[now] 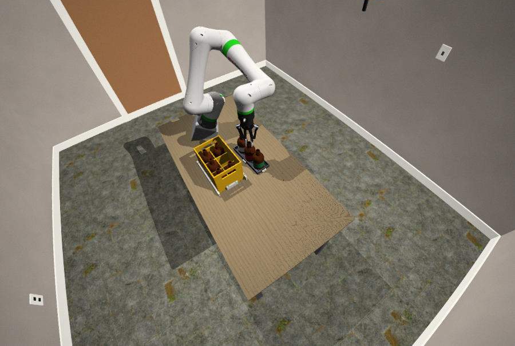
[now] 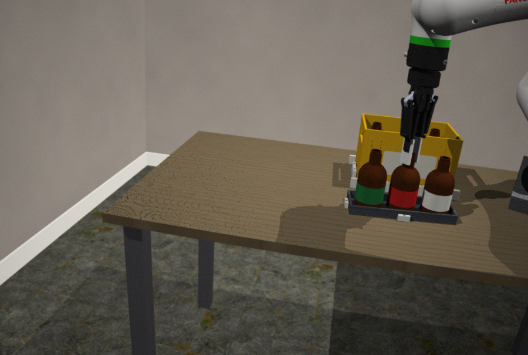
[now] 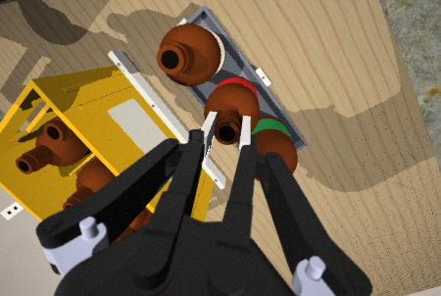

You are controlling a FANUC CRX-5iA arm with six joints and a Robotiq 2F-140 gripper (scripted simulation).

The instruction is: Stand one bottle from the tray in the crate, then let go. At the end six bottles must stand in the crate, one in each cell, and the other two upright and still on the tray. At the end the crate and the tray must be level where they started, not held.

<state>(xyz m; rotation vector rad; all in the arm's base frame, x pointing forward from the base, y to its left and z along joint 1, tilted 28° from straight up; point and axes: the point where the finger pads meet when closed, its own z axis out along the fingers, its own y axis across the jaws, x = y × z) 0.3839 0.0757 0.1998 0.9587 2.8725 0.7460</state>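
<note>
Now: hand 9 cm above the green-banded bottle, 8 cm short of it and 2 cm to the right of it. The rest, counted from my hand: white-banded bottle 9 cm below, 9 cm behind, 1 cm to the right; then dark grey tray 16 cm below; then crate 22 cm to the right, 9 cm below.
</note>
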